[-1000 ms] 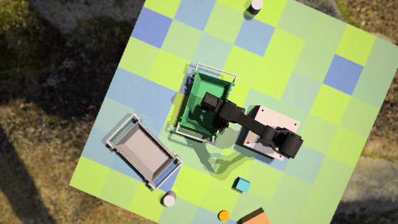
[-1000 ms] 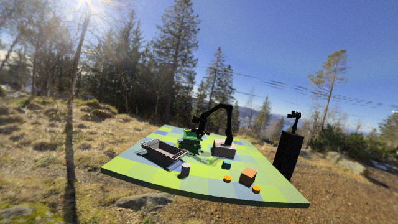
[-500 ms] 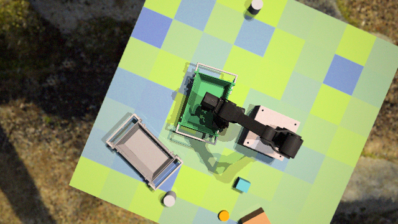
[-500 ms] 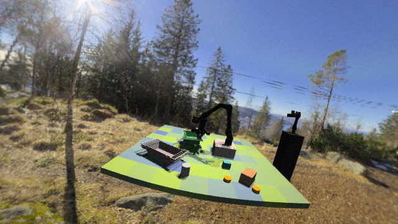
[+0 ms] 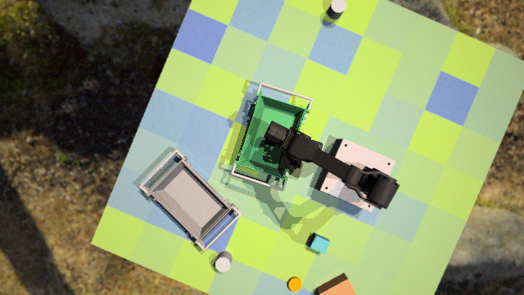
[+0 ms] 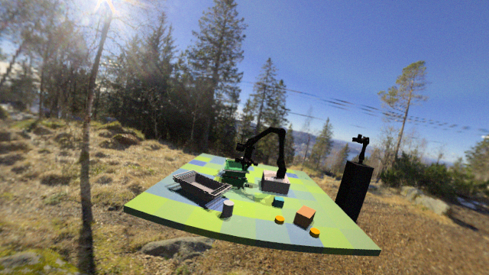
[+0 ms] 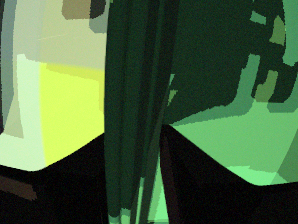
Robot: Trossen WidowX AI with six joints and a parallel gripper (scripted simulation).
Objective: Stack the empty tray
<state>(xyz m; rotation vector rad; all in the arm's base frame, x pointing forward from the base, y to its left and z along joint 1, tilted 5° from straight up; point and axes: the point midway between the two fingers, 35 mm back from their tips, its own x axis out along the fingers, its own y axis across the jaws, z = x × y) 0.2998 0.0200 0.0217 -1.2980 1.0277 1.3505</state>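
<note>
Now: the green tray 7 cm ahead of my gripper tip, 1 cm to the left of it and 3 cm above it. Also, from my gripper tip: brown cube (43 cm behind, 41 cm to the left, 6 cm below); teal cube (28 cm behind, 28 cm to the left, 6 cm below).
</note>
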